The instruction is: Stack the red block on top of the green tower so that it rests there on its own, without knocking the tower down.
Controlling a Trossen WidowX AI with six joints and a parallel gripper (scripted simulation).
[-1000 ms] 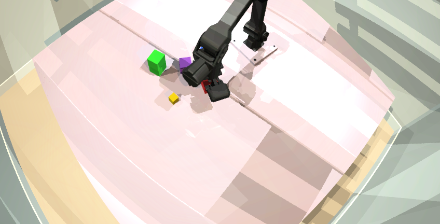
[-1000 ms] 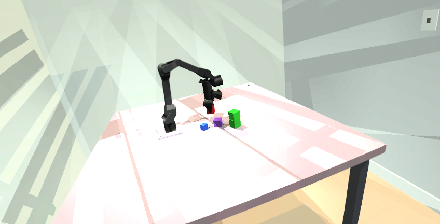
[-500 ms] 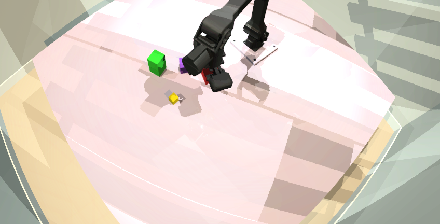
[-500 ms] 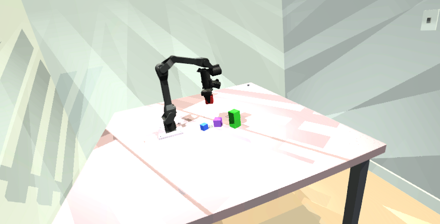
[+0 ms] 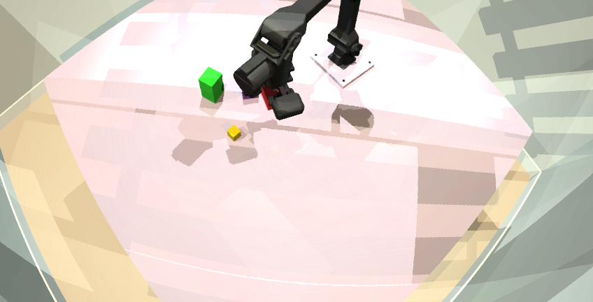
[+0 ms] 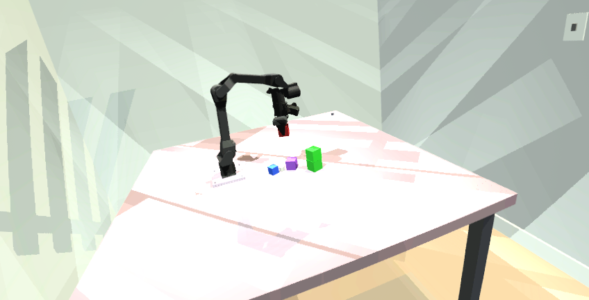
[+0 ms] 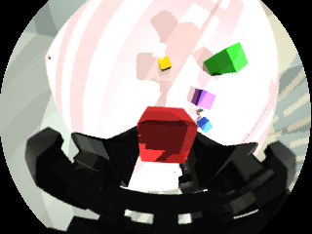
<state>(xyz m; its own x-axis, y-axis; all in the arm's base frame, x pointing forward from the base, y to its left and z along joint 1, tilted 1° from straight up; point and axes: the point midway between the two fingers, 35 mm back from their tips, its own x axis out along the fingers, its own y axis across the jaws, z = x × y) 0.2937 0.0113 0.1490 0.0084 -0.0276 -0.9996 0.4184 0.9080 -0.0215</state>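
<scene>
Right now my gripper tip is 11 cm to the left of the purple block, 11 cm above it and 2 cm past it. The rest, counted from my gripper tip: small yellow block: 12 cm below, 10 cm ahead, 4 cm to the right; red block: 2 cm above; blue block: 11 cm below, 11 cm behind, 10 cm to the right.
</scene>
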